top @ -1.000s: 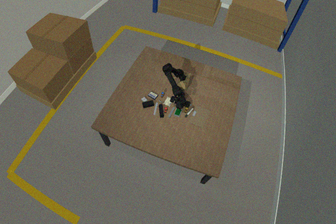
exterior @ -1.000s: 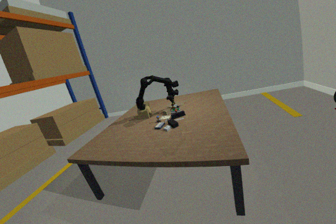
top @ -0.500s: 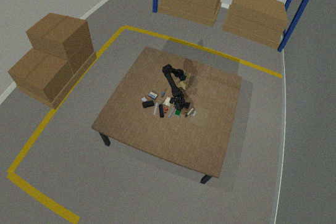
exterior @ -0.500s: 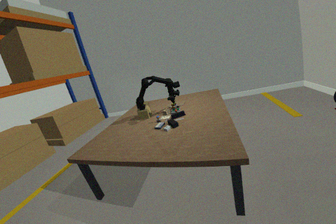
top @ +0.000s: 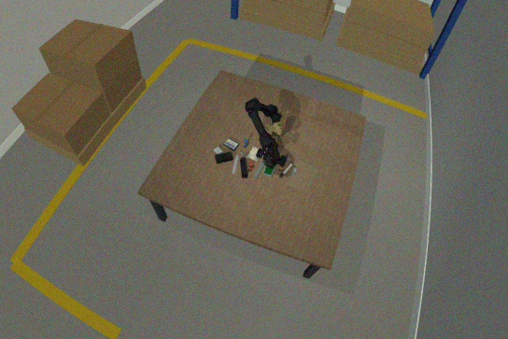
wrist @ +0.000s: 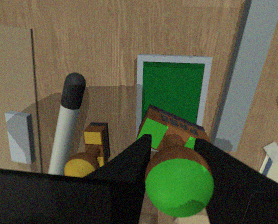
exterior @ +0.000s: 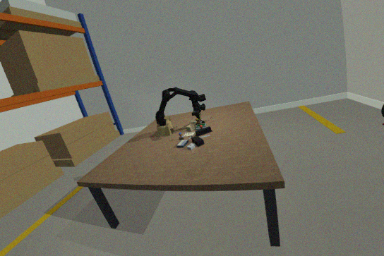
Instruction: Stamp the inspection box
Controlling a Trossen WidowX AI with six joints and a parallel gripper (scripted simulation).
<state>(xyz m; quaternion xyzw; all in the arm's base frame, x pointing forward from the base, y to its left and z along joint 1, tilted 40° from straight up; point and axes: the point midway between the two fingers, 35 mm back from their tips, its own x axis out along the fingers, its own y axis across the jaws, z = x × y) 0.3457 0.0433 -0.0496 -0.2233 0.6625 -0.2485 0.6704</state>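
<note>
The green ink pad lies 80 mm below my gripper tip. From my gripper tip the other things lie so: green stamp: right at my gripper tip; then grey bar: 70 mm below, 60 mm to the right, 20 mm ahead; then yellow-knobbed stamp: 70 mm to the left, 60 mm below, 50 mm behind.
</note>
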